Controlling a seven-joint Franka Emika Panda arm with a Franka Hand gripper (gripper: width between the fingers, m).
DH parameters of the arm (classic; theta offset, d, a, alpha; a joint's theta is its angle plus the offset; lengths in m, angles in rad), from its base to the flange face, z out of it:
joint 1: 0 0.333 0 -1.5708
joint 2: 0 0 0 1.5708
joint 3: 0 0.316 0.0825 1.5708
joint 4: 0 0 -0.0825 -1.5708
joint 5: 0 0.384 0 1.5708
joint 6: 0 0 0.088 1.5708
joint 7: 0 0.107 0 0
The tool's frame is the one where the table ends.
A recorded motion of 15 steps. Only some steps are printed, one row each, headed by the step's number.
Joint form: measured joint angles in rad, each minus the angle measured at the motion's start. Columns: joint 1, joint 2, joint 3, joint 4, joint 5, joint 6, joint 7.
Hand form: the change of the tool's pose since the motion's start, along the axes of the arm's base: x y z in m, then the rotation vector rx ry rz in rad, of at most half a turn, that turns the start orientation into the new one. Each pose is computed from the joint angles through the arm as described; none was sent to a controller.
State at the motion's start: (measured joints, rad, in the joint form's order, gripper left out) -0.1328 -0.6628 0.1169 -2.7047 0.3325 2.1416 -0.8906
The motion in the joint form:
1: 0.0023 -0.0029 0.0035 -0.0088 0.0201 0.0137 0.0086
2: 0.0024 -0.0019 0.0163 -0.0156 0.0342 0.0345 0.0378
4: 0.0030 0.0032 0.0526 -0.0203 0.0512 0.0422 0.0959
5: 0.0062 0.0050 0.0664 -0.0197 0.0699 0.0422 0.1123
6: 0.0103 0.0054 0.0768 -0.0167 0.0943 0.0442 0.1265
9: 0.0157 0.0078 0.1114 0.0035 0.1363 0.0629 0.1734
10: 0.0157 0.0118 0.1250 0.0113 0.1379 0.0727 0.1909
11: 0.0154 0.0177 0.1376 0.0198 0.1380 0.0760 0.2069
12: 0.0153 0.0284 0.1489 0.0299 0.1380 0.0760 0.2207
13: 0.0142 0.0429 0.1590 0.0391 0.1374 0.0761 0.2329
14: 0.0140 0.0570 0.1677 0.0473 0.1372 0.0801 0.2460
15: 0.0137 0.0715 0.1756 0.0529 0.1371 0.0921 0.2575
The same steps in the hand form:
1: -0.0006 0.0020 -0.0018 0.0141 -0.0065 -0.0163
2: 0.0001 0.0058 -0.0038 0.0191 -0.0123 -0.0463
4: 0.0002 0.0181 -0.0083 0.0189 0.0039 -0.0837
5: 0.0003 0.0245 -0.0091 0.0293 0.0092 -0.0944
6: 0.0009 0.0304 -0.0079 0.0462 0.0085 -0.1075
9: 0.0058 0.0461 0.0012 0.0692 -0.0136 -0.1412
10: 0.0081 0.0510 0.0037 0.0656 -0.0220 -0.1490
11: 0.0101 0.0559 0.0053 0.0620 -0.0234 -0.1541
12: 0.0126 0.0606 0.0056 0.0595 -0.0189 -0.1569
13: 0.0155 0.0645 0.0042 0.0572 -0.0103 -0.1601
14: 0.0184 0.0681 0.0029 0.0559 -0.0048 -0.1655
15: 0.0216 0.0708 0.0010 0.0544 -0.0046 -0.1723

